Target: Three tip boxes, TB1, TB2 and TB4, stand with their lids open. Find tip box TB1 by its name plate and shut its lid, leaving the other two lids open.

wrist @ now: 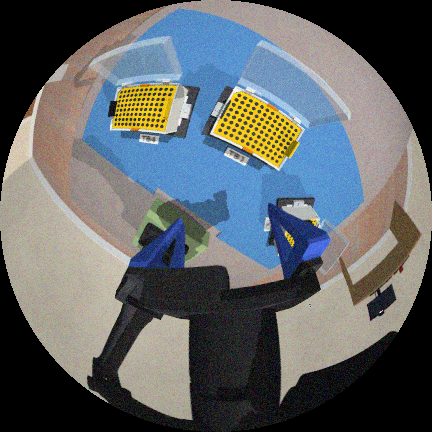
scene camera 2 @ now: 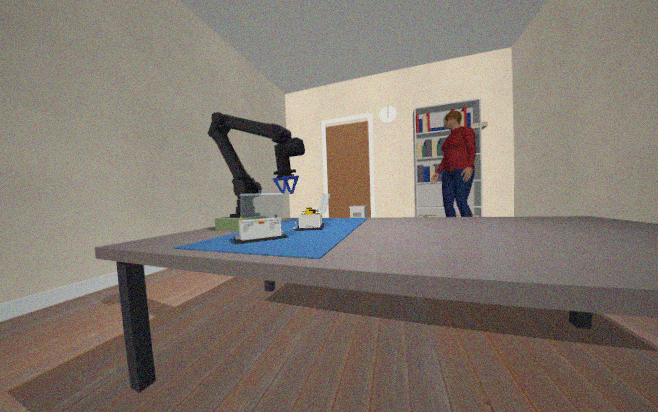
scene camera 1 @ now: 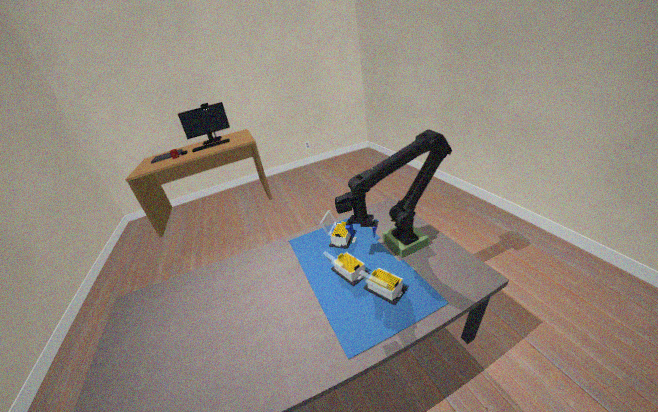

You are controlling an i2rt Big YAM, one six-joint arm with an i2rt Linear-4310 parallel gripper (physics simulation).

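Places are measured from the arm's base along level axes (x ahead, y left, z up), in centimetres.
Where they show: gripper, fingertip midpoint: (wrist: 224, 214) (scene camera 2: 287, 193) (scene camera 1: 363, 237); arm's base, origin of the base link: (scene camera 1: 404, 236).
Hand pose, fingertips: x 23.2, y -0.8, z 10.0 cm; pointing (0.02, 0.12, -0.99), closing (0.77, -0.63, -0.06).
Observation:
Things, the pixels of their centre, and the offset from my fingertips. "spot": a spot on its surface instead. Level surfaces: height alone.
- middle box, body centre: (wrist: 261, 127) (scene camera 1: 348, 261) dx +10.0, dy +1.8, dz -8.6 cm
- blurred plate, surface spot: (wrist: 236, 155) spot: dx +3.6, dy +0.1, dz -14.8 cm
- box with plate TB4, surface spot: (scene camera 1: 385, 284) spot: dx +7.5, dy +27.5, dz -0.7 cm
- blue mat, its level: dz -15.0 cm
- grey table, its level: dz -15.3 cm
Three white tip boxes with yellow tip racks stand with clear lids raised. The middle box (wrist: 257, 129) (scene camera 1: 348, 265) has a blurred plate (wrist: 236, 155) that looks like TB1; its lid (wrist: 295, 82) stands up on the side away from the arm base. The box with plate TB4 (wrist: 145, 108) (scene camera 1: 385, 284) has its lid (wrist: 142, 62) up. The third box (wrist: 298, 214) (scene camera 1: 341, 236) (scene camera 2: 310, 221) is partly hidden by a finger in the wrist view; its plate is unreadable and its lid (scene camera 2: 324, 203) is up. My gripper (scene camera 1: 363, 230) (scene camera 2: 286, 191) (wrist: 224, 214) is open and empty, above the mat near the third box.
The boxes stand on a blue mat (scene camera 1: 320, 295) (scene camera 2: 320, 247) on a grey table (scene camera 1: 215, 320). The arm's green base (scene camera 1: 406, 245) (scene camera 2: 226, 223) is beside the mat. A wooden desk (scene camera 1: 205, 162) with a monitor (scene camera 1: 204, 120) stands apart. A person (scene camera 2: 457, 155) stands by a bookshelf.

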